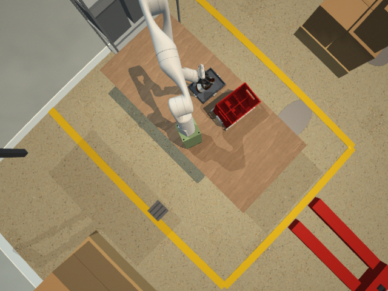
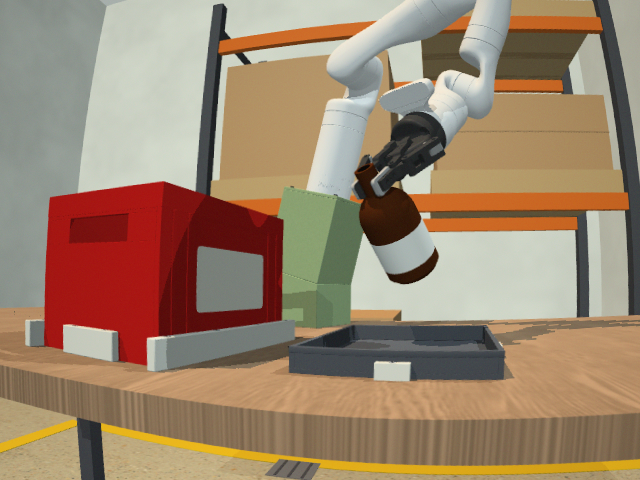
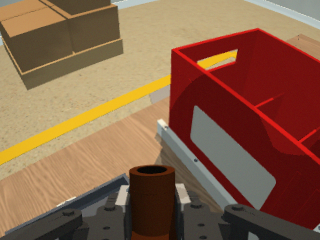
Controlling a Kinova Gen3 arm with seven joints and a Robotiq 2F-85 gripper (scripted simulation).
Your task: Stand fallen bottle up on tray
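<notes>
Now: the brown bottle 20 mm behind my hand, 20 mm to the left of it and 40 mm below it. From my hand the other things lie so: red crate: 250 mm to the right, 120 mm below; dark grey tray: 40 mm ahead, 40 mm to the left, 190 mm below.
</notes>
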